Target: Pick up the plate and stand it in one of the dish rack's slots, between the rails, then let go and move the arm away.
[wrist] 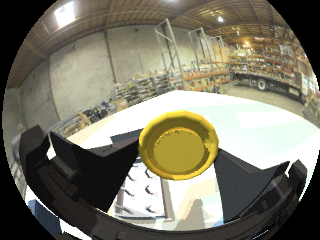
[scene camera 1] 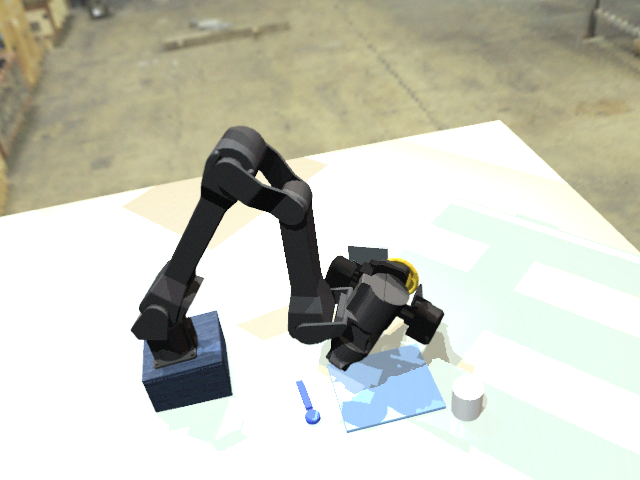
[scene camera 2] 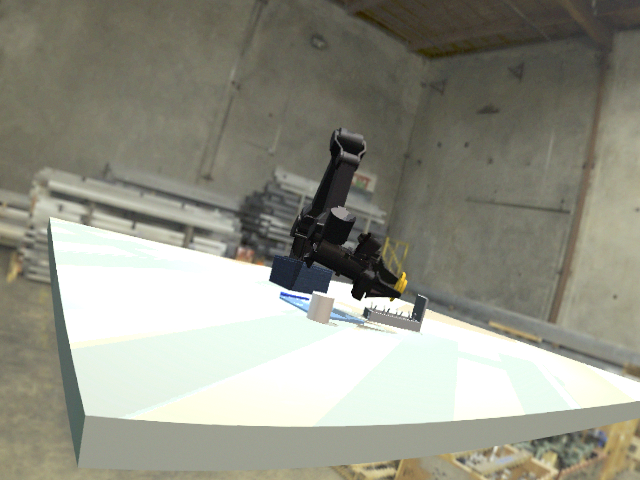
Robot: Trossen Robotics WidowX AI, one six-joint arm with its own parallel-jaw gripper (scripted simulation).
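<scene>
My gripper shows in the wrist view. My gripper shows also in scene camera 1 point(400, 275). Scene camera 2 shows my gripper as well. On my gripper, point(wrist: 95, 174) and point(scene camera 2: 379, 267) are the same spot.
</scene>
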